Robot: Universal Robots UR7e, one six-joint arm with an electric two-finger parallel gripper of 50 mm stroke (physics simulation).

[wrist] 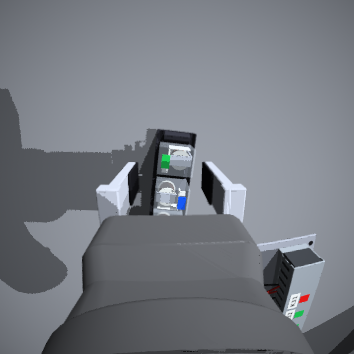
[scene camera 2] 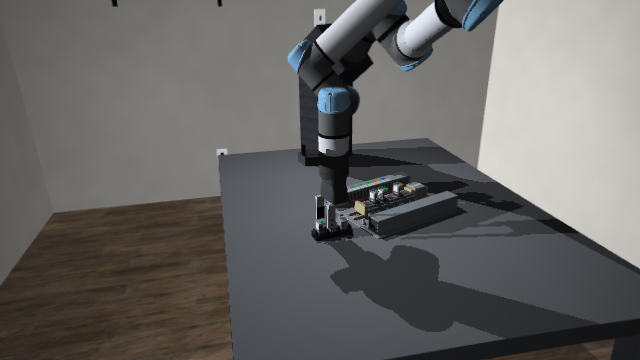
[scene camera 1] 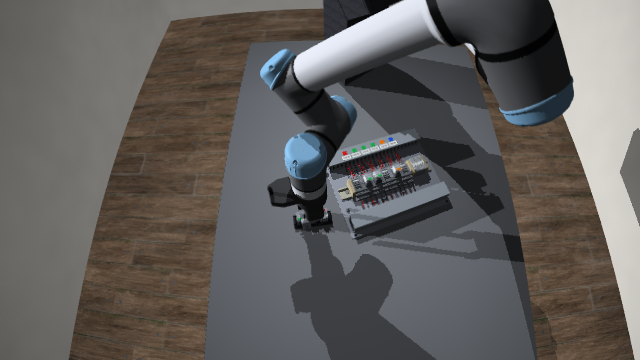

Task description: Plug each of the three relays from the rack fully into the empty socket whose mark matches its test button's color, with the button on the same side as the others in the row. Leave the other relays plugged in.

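Places are measured from the arm's base along level axes (x ahead, y left, z up), in millimetres.
Where they show: gripper, fingertip midpoint: [wrist: 169,174] [scene camera 2: 325,222] [scene camera 1: 304,217].
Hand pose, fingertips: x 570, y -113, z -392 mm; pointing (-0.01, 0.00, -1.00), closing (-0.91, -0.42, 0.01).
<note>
After its pixels a point has its place.
My gripper [scene camera 2: 325,222] @[x 570, y -113, z -392 mm] [wrist: 169,174] @[x 570, y -113, z -392 mm] is open and empty, pointing down, one finger on each side of the black rack [scene camera 1: 314,227] @[x 577, y -87, z -425 mm] [scene camera 2: 332,235] @[x 580, y -96, z -426 mm] [wrist: 176,135] @[x 577, y -142, z -410 mm]. The rack holds a relay with a green button [scene camera 2: 320,226] @[x 586, y -127, z -394 mm] [wrist: 179,159] @[x 570, y -128, z -386 mm] at its far end in the wrist view, and a relay with a blue button [wrist: 167,196] @[x 566, y -98, z -386 mm] in the middle. Their buttons face opposite sides. A red-button relay [scene camera 2: 343,220] @[x 566, y -65, z -390 mm] stands at the other end. On the panel, two green-button relays [scene camera 1: 369,178] @[x 438, y 42, z -363 mm] [scene camera 1: 379,175] @[x 424, y 69, z -363 mm] and an orange-button relay [scene camera 1: 398,170] @[x 398, y 121, z -365 mm] sit in the socket row.
The panel's rear duct [scene camera 1: 410,135] @[x 253, y 153, z -390 mm] carries a red mark [scene camera 1: 345,153] @[x 355, y -36, z -390 mm], several green marks, an orange mark and a blue mark [scene camera 1: 391,139] @[x 280, y 95, z -389 mm]. A grey front duct [scene camera 1: 400,206] @[x 495, y 140, z -390 mm] [scene camera 2: 415,211] @[x 514, y 139, z -396 mm] borders the sockets. The panel's corner [wrist: 311,243] @[x 359, y -97, z -429 mm] lies close beside the rack.
</note>
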